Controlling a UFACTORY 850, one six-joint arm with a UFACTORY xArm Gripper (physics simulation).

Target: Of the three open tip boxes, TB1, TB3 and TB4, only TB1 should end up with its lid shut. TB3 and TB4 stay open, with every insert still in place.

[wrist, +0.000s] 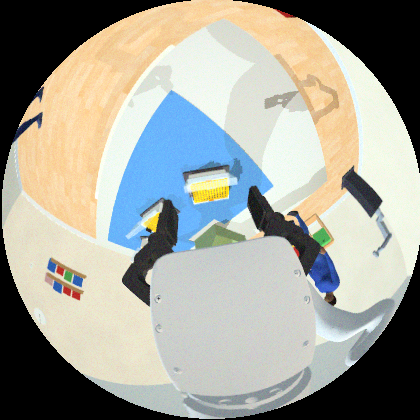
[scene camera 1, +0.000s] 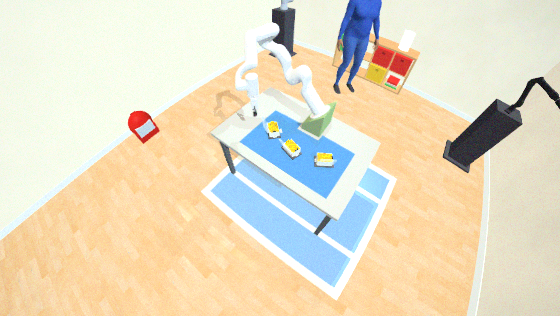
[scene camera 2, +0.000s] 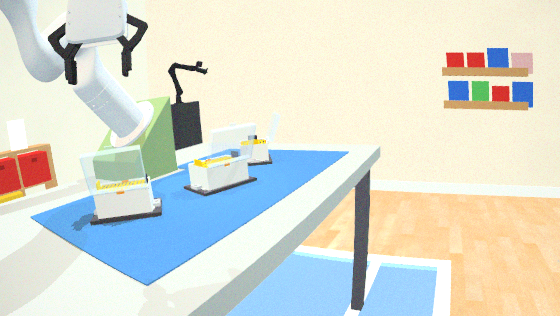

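Observation:
TB1 (scene camera 1: 273,130) (scene camera 2: 122,203) (wrist: 210,192) is the white box nearest my gripper, with a yellow insert inside and its clear lid (scene camera 2: 112,161) standing up. TB4 (scene camera 1: 291,148) (scene camera 2: 220,176) (wrist: 152,221) is the middle box, open, its yellow insert inside. TB3 (scene camera 1: 324,160) (scene camera 2: 257,153) is the farthest box, open with its yellow insert in place; a finger and the hand largely hide it in the wrist view. The labels are not readable. My gripper (scene camera 1: 255,114) (scene camera 2: 99,77) (wrist: 211,201) is open and empty, well above the table on TB1's side.
The boxes stand on a blue mat (scene camera 1: 320,182) (scene camera 2: 150,257) (wrist: 165,130) on the white table (scene camera 1: 225,129) (scene camera 2: 280,220). The green arm mount (scene camera 1: 316,125) (scene camera 2: 162,130) (wrist: 218,237) stands behind them. A person in blue (scene camera 1: 357,30) stands beyond the table.

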